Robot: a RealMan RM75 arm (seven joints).
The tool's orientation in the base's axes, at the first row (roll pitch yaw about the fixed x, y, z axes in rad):
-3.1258 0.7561 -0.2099
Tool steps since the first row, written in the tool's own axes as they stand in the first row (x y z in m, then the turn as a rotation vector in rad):
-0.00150 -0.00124 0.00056 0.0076 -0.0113 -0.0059
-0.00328 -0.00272 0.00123 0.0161 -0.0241 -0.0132
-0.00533 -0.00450 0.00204 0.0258 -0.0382 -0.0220
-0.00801 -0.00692 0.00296 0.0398 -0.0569 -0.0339
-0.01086 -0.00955 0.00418 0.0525 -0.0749 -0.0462
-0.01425 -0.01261 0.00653 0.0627 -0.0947 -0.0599
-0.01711 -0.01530 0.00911 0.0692 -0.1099 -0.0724
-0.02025 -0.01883 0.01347 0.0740 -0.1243 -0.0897
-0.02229 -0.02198 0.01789 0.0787 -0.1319 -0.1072
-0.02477 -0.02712 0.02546 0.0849 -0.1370 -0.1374
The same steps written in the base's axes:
-0.00117 0.00153 0.00064 0.0118 0.0089 -0.0008
-0.00256 0.00335 0.00139 0.0255 0.0190 -0.0012
-0.00417 0.00552 0.00222 0.0414 0.0299 -0.0013
-0.00616 0.00843 0.00342 0.0634 0.0441 -0.0020
-0.00843 0.01163 0.00452 0.0846 0.0578 -0.0016
-0.01174 0.01550 0.00517 0.1053 0.0734 0.0016
-0.01491 0.01896 0.00529 0.1216 0.0853 0.0065
-0.01928 0.02357 0.00431 0.1398 0.0959 0.0159
-0.02299 0.02766 0.00253 0.1564 0.0998 0.0255
-0.02869 0.03425 -0.00121 0.1821 0.0990 0.0433

